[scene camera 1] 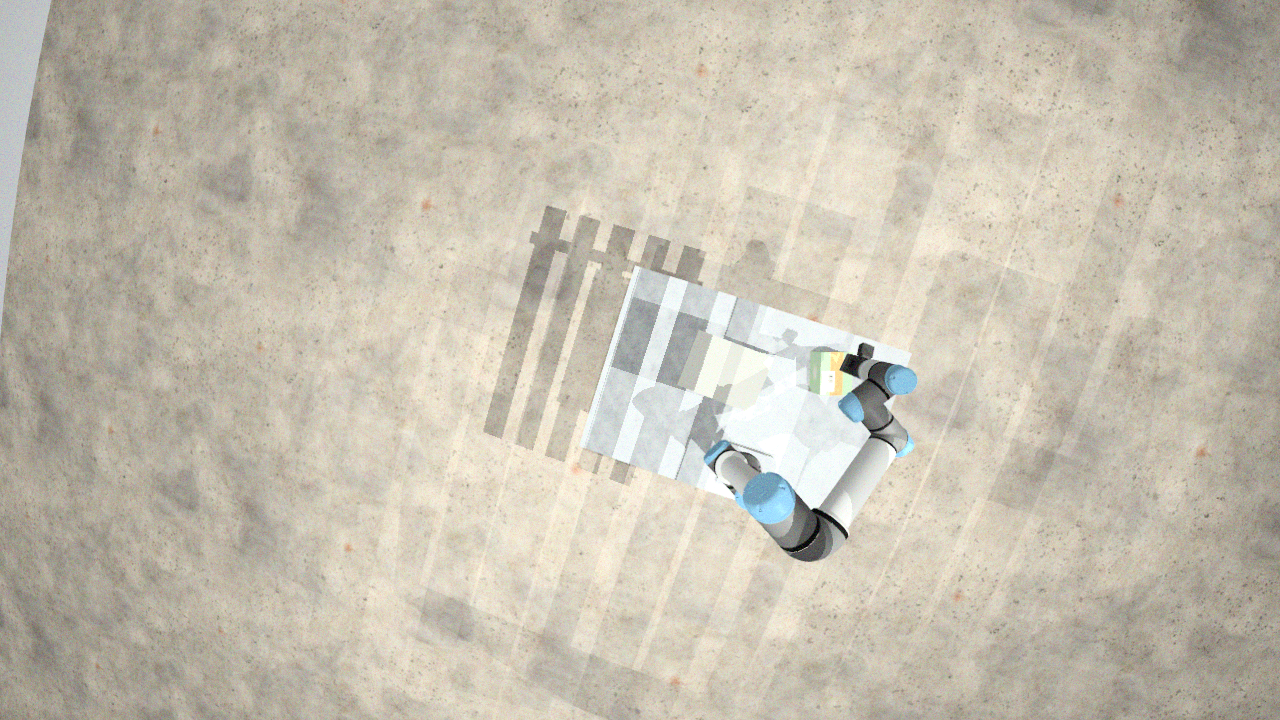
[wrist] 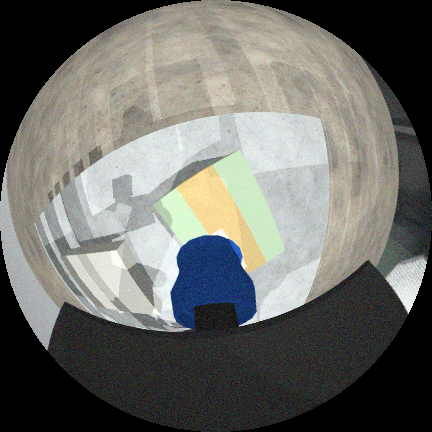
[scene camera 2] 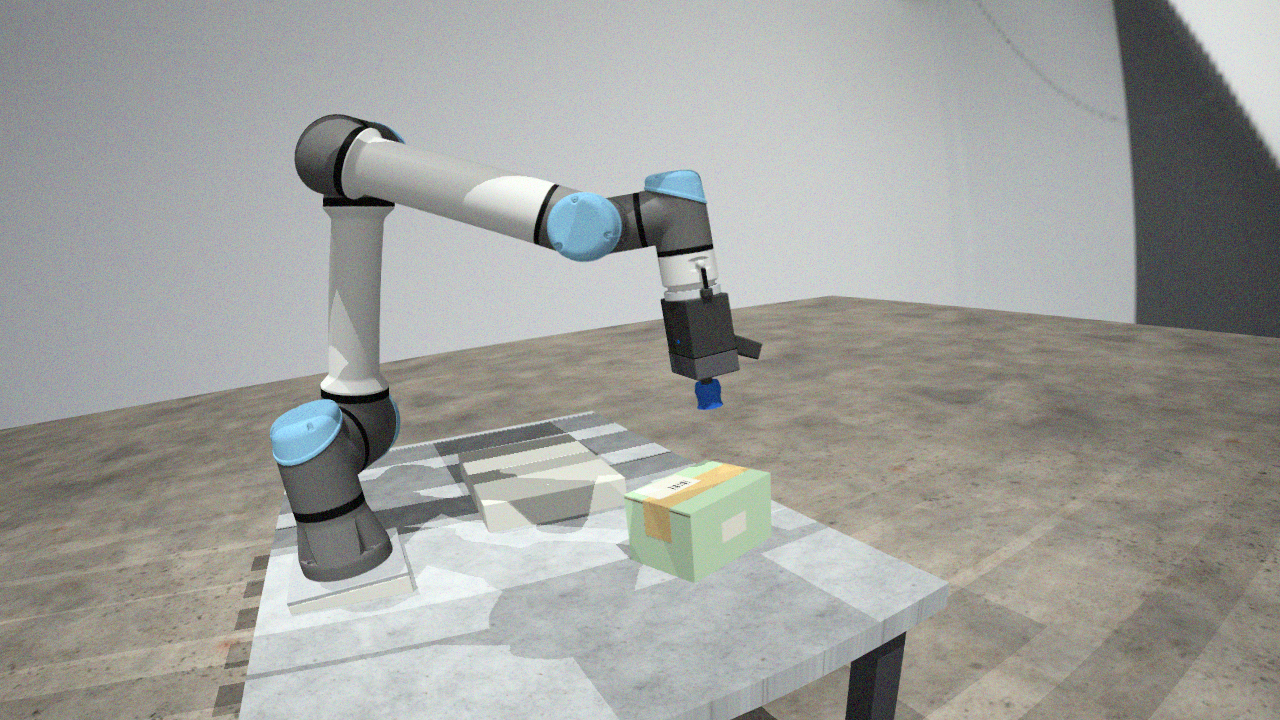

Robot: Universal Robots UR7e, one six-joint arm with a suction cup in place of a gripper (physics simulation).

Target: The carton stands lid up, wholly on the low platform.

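Where they show: end effector, tool point: (wrist: 209, 262) (scene camera 2: 710, 405); arm's base, origin of the base link: (scene camera 2: 347, 558).
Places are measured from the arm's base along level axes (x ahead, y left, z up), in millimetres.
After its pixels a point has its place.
Note:
A light green carton (scene camera 1: 821, 372) {x 488, y -95, z 76 mm} (scene camera 2: 732, 528) {x 523, y -206, z 25 mm} (wrist: 246, 192) {x 552, y -175, z 76 mm} with an orange tape strip and a white label on its top stands on the table, lid up. It is apart from the low platform. The low platform (scene camera 1: 729, 371) {x 357, y 217, z 24 mm} (scene camera 2: 559, 501) {x 358, y 73, z 7 mm} (wrist: 97, 272) {x 410, y 194, z 24 mm}, a flat cream block, lies on the table beyond the carton in scene camera 2. My gripper, a blue suction cup (scene camera 2: 708, 408) (wrist: 210, 245), hangs above the carton with a gap of air below it and holds nothing. In the wrist view the cup hides most of the label. In scene camera 1 the cup is hidden under the arm.
The grey-white table (scene camera 1: 657, 429) {x 9, y 389, z -24 mm} (scene camera 2: 554, 617) {x 266, y -234, z -24 mm} (wrist: 300, 140) {x 633, y -353, z -24 mm} carries everything. The arm's base (scene camera 2: 344, 546) {x 11, y -65, z 47 mm} stands on a thin plate at the table's left side in scene camera 2. Striped shadows fall across the table and the platform.

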